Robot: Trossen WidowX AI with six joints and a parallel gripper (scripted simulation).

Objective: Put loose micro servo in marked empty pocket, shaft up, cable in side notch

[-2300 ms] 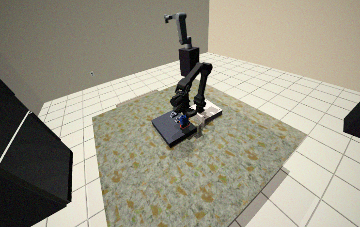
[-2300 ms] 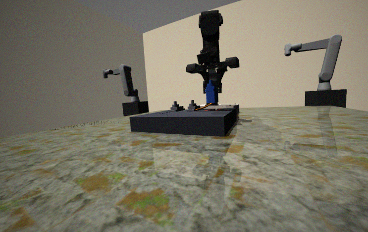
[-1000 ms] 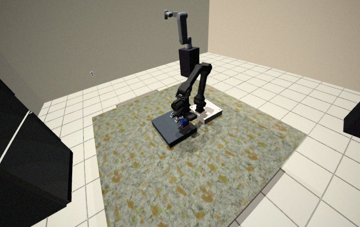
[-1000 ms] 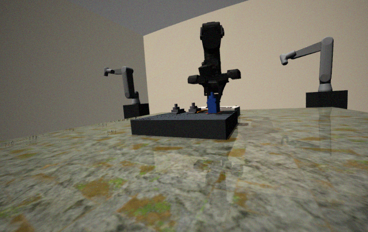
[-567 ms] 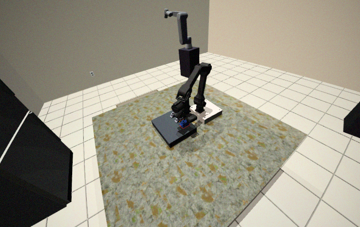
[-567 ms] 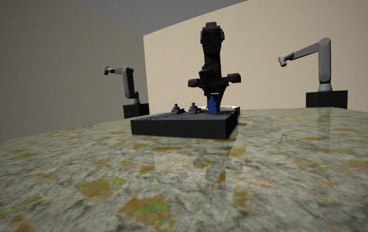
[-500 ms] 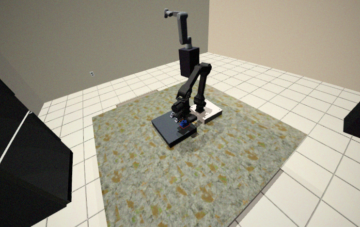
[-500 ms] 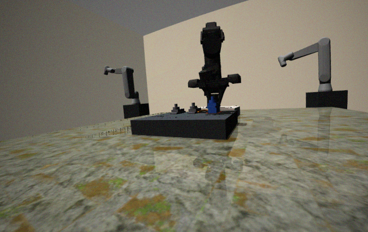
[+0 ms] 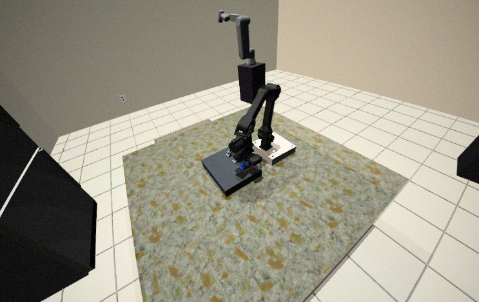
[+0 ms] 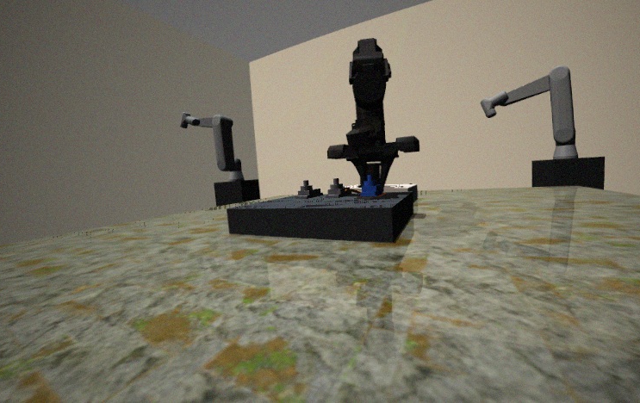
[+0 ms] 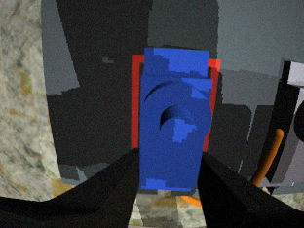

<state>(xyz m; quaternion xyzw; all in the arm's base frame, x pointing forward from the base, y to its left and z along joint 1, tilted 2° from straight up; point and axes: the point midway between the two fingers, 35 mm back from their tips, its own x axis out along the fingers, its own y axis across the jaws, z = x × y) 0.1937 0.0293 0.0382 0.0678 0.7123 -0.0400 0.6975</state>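
Now: the deck 11 cm ahead of my gripper tip, 9 cm to the right of it and 3 cm below it.
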